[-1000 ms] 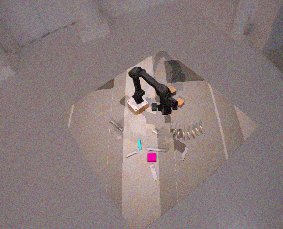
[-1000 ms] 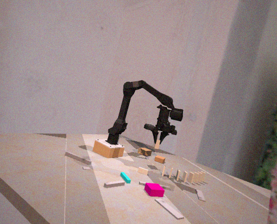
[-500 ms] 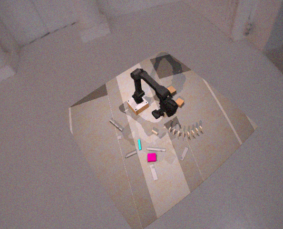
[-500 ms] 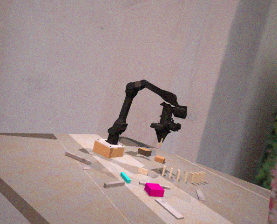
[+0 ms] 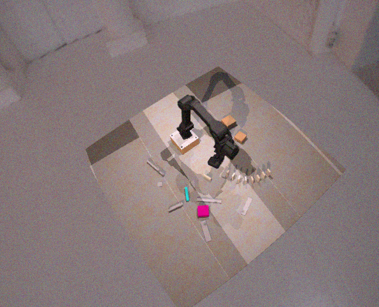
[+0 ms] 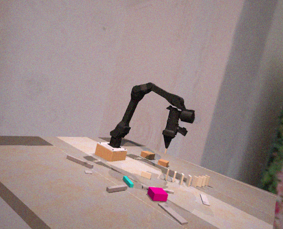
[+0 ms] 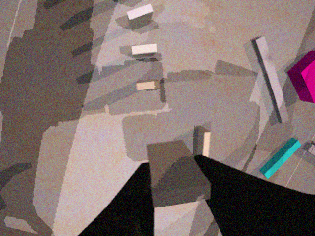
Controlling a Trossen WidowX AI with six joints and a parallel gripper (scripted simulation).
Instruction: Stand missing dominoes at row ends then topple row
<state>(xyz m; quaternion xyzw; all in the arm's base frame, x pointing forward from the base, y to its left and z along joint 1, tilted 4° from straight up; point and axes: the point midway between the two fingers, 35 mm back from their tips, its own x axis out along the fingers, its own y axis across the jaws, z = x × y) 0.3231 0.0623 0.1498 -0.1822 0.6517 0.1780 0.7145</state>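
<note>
Now: gripper tip 250 mm to the left of the teal bar, 150 mm above it and 10 mm short of it. From my gripper tip the other things lie so: magenta block (220 mm to the right, 150 mm below, 150 mm ahead).
</note>
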